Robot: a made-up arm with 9 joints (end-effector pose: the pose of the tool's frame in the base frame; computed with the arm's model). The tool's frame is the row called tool.
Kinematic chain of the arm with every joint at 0, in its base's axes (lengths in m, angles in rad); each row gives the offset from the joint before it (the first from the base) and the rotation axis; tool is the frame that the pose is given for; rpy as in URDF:
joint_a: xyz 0 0.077 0.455 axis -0.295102 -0.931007 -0.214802
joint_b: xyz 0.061 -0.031 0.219 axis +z
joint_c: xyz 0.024 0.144 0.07 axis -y
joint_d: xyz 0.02 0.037 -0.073 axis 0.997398 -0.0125 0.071
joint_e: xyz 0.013 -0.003 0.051 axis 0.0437 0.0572 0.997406
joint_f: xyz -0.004 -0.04 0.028 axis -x
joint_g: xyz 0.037 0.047 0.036 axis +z
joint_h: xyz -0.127 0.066 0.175 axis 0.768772 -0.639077 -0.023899
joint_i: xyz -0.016 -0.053 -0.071 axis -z
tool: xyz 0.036 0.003 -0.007 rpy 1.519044 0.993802 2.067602
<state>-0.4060 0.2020 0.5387 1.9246 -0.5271 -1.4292 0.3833 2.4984 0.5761</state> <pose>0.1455 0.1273 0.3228 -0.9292 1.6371 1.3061</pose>
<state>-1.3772 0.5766 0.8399 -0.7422 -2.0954 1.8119 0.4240 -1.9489 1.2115</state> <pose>0.5246 0.2590 0.5037 1.1575 -0.8826 1.0384</pose>
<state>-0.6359 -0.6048 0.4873 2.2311 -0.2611 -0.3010 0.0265 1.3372 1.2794</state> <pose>0.2317 -0.0500 0.4576 -1.9478 1.1434 -0.6786</pose>
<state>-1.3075 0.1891 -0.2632 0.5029 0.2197 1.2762 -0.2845 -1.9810 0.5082</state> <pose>0.3909 0.2464 0.7405 2.0570 -1.9392 0.6646</pose>
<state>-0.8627 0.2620 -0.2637 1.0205 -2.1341 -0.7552 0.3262 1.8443 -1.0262</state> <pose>0.4523 0.0085 0.6774 -0.0699 0.9169 -0.1811</pose>
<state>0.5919 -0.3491 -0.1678 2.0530 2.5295 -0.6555 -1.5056 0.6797 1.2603</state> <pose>-0.0300 0.0055 0.6150 0.8552 0.5199 2.4394</pose>
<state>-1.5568 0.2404 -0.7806 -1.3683 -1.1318 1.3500 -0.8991 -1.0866 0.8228</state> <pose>0.0075 0.2215 0.5180 -1.0962 0.2151 -1.2228</pose>
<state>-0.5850 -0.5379 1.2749 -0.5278 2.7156 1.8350 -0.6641 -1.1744 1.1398</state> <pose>0.2557 -0.0363 0.6600 -0.9959 -0.5421 -0.0338</pose>
